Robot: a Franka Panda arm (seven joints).
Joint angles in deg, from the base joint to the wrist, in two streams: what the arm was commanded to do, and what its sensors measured. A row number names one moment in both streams.
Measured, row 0:
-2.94 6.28 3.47 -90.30 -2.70 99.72 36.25
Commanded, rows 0 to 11:
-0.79 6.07 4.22 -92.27 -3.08 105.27 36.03
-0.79 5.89 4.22 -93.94 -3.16 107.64 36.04
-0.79 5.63 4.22 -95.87 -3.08 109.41 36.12
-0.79 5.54 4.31 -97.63 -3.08 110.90 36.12
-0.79 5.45 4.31 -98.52 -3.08 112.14 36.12
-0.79 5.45 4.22 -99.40 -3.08 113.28 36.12
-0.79 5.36 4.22 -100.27 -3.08 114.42 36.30
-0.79 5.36 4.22 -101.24 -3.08 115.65 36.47
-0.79 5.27 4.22 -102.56 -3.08 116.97 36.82
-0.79 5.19 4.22 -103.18 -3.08 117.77 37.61
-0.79 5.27 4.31 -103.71 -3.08 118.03 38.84
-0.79 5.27 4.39 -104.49 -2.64 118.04 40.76
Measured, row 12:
-0.55 6.89 3.97 -100.97 -2.70 116.08 37.05
